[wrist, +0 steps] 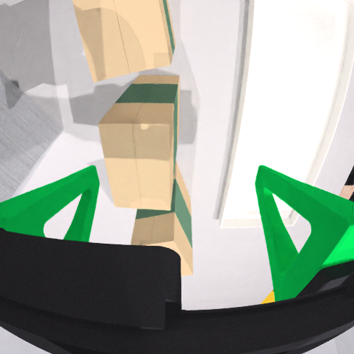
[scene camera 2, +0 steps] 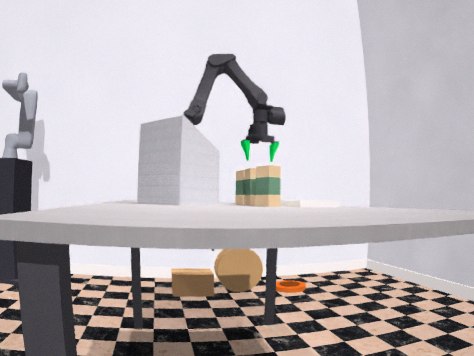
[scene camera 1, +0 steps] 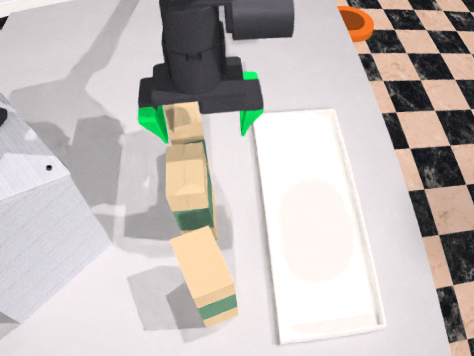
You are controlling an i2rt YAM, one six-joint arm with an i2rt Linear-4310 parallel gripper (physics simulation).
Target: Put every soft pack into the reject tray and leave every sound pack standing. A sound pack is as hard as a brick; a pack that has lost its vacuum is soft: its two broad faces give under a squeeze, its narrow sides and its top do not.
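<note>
Three tan packs with green bands stand upright in a row. The near pack is turned slightly. The middle pack stands behind it. The far pack is partly hidden by the middle pack in the wrist view. My gripper is wide open and empty, above the height of the pack tops. The white reject tray lies to the right of the row and is empty. Which packs are soft cannot be told from these frames.
A large grey block stands left of the packs, with the arm mounted on it. The table's right edge runs beyond the tray. An orange ring lies on the checkered floor.
</note>
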